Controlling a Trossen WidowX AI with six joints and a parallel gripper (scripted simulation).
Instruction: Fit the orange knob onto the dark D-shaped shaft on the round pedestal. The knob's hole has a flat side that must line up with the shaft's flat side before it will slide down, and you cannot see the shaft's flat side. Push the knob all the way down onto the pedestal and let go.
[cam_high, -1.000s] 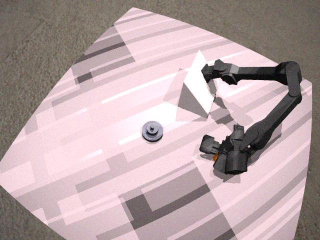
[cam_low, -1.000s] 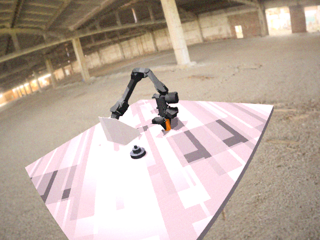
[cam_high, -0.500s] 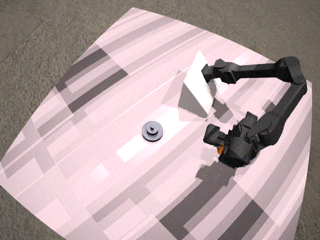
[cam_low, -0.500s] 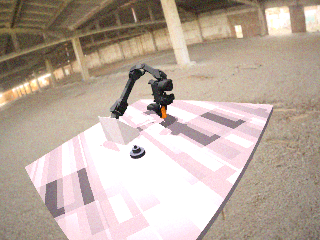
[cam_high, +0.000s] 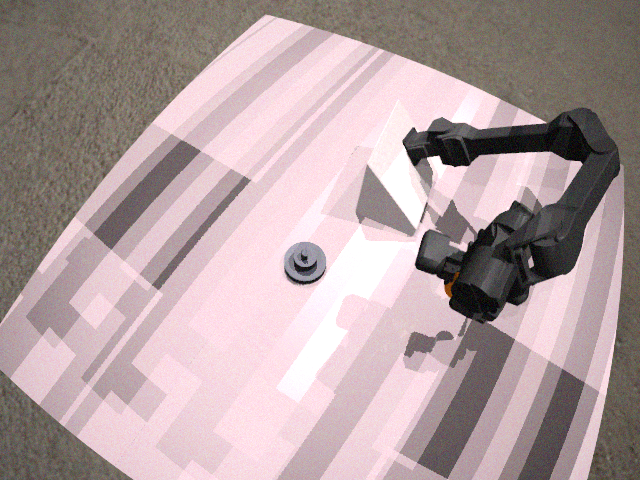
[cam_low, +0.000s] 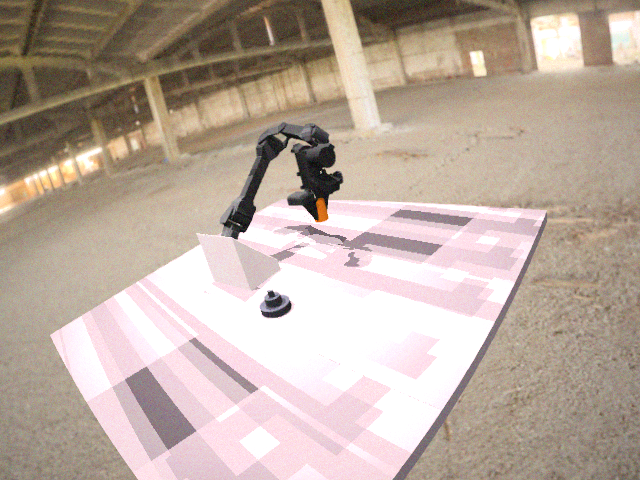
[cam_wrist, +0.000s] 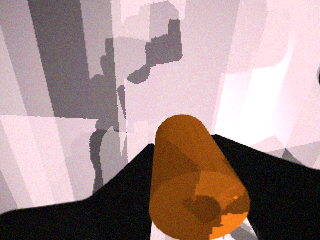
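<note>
Right now my gripper tip is 270 mm to the left of the pedestal with D-shaped shaft, 110 mm above it and 60 mm short of it. From my gripper tip the other things lie so: orange knob: 20 mm above.
</note>
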